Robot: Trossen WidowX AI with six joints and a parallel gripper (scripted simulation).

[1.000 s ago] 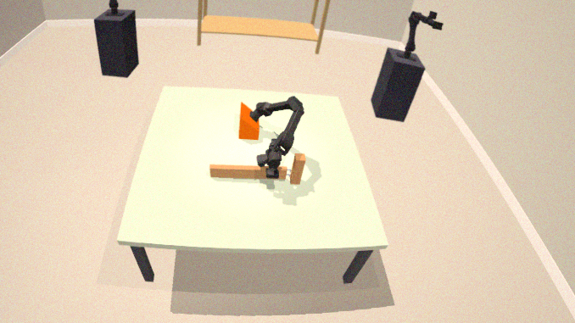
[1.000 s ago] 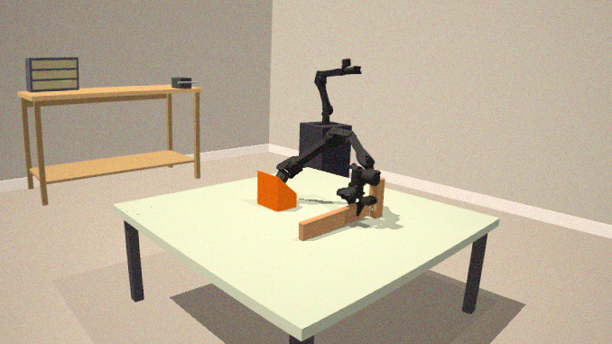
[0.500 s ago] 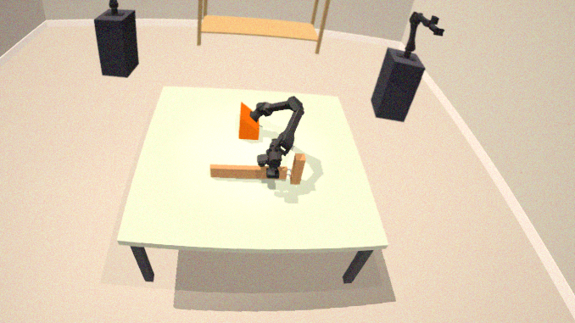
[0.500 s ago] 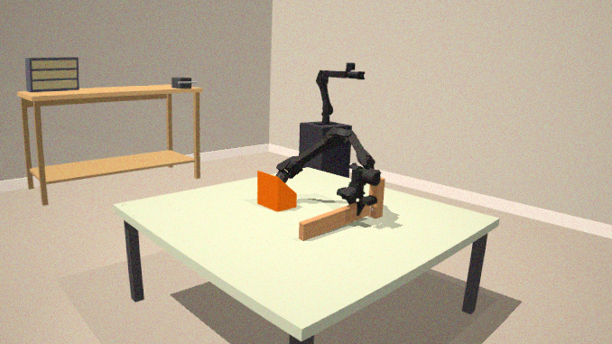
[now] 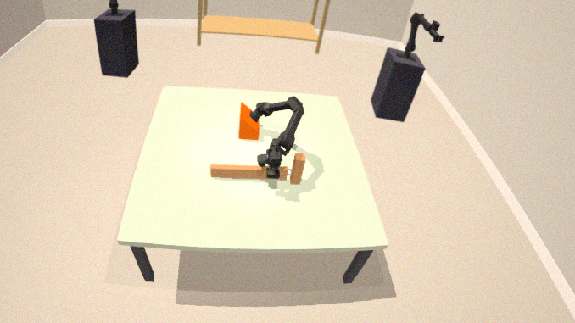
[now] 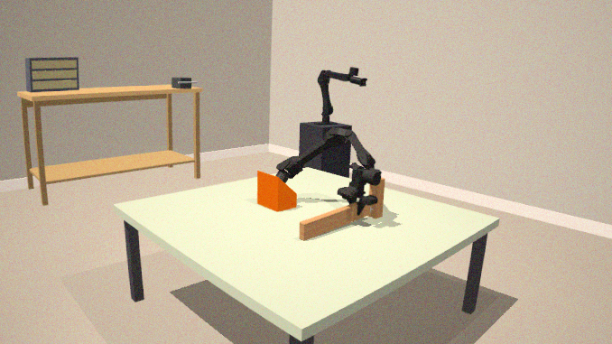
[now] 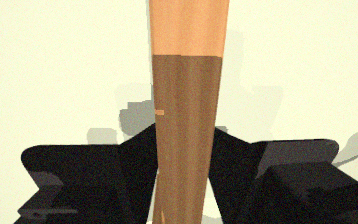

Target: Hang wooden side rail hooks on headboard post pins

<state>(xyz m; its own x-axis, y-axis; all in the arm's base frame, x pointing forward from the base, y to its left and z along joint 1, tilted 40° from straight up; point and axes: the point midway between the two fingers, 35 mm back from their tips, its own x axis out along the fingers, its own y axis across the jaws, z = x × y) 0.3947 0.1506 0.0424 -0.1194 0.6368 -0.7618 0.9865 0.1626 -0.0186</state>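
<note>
Right now my gripper tip is 13 cm to the right of the upright headboard post, 5 cm below it and 1 cm past it.
</note>
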